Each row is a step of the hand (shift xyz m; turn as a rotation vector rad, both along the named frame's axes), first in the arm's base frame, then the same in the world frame.
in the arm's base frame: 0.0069 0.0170 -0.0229 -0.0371 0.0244 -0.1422
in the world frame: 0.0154 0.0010 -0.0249 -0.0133 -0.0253 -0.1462
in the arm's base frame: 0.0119 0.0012 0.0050 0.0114 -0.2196 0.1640
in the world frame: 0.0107 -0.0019 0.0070 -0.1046 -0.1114 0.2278
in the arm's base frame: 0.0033 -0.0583 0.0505 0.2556 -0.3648 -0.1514
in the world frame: -0.0279 -0.0267 0.0668 0.0549 -0.4641 0.0537
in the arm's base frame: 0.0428 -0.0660 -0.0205 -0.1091 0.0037 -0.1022
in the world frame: 0.0066 -0.0796 0.0151 -0.0883 0.0052 -0.1206
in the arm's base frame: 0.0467 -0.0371 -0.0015 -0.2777 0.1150 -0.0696
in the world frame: 0.0230 -0.0500 0.0231 -0.1836 0.1790 -0.1716
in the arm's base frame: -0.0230 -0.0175 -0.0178 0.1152 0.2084 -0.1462
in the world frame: -0.0276 -0.0120 -0.0156 0.2089 0.0569 -0.1766
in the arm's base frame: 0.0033 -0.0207 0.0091 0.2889 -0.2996 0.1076
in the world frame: -0.0076 -0.0141 0.0163 0.1022 -0.3157 0.2733
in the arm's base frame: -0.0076 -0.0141 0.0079 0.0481 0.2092 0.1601
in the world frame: -0.0139 -0.0048 0.0102 0.1349 0.2158 0.0834
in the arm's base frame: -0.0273 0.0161 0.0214 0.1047 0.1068 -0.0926
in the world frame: -0.0172 0.0334 0.0070 0.1479 0.0025 -0.0952
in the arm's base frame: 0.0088 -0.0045 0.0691 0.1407 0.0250 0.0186
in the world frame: 0.0020 0.0221 0.0662 0.1341 -0.0309 0.0428
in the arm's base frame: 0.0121 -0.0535 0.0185 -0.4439 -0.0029 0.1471
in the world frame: -0.0162 -0.0401 0.0384 -0.3969 0.2460 0.0245
